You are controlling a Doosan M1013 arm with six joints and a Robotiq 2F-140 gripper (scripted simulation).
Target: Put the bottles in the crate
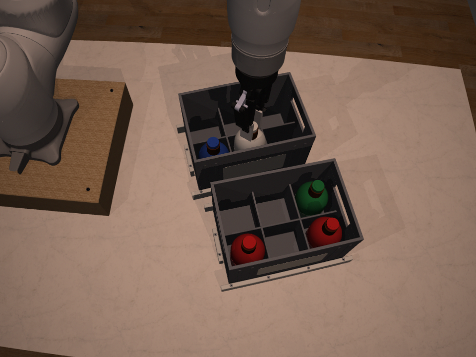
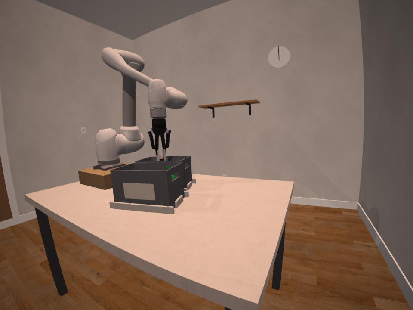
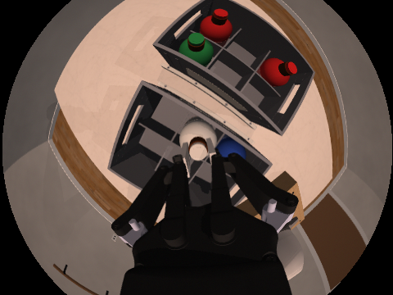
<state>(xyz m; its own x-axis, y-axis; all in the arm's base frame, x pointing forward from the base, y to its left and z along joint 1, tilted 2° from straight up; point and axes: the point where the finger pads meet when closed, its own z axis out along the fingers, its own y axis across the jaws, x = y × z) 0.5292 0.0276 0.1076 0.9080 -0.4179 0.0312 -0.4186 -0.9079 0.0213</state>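
Now: the white bottle 8 cm below my hand. From my hand the other things lie so: blue bottle (11 cm below, 8 cm behind, 4 cm to the right); then green bottle (16 cm ahead, 11 cm to the right, 11 cm below); then pick list (20 cm below, 17 cm to the left, 8 cm behind).
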